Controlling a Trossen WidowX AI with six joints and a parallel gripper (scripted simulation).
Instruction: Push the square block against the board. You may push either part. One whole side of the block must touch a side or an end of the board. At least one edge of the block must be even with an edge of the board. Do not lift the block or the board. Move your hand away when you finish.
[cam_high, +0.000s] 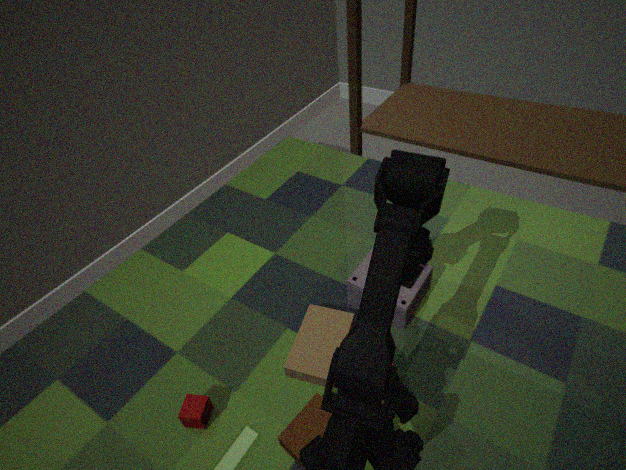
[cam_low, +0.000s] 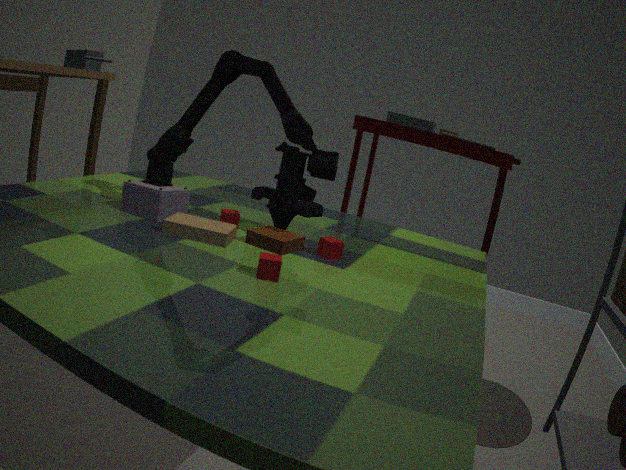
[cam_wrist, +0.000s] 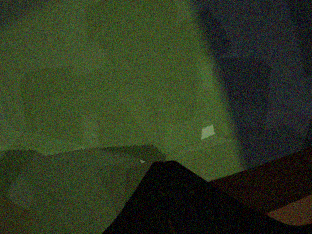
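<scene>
Right now my gripper tip is 2 cm short of the dark brown square block, 7 cm to the left of it and 1 cm below it. The rest, counted from my gripper tip: tan board: 13 cm behind, 16 cm to the right, 1 cm above.
</scene>
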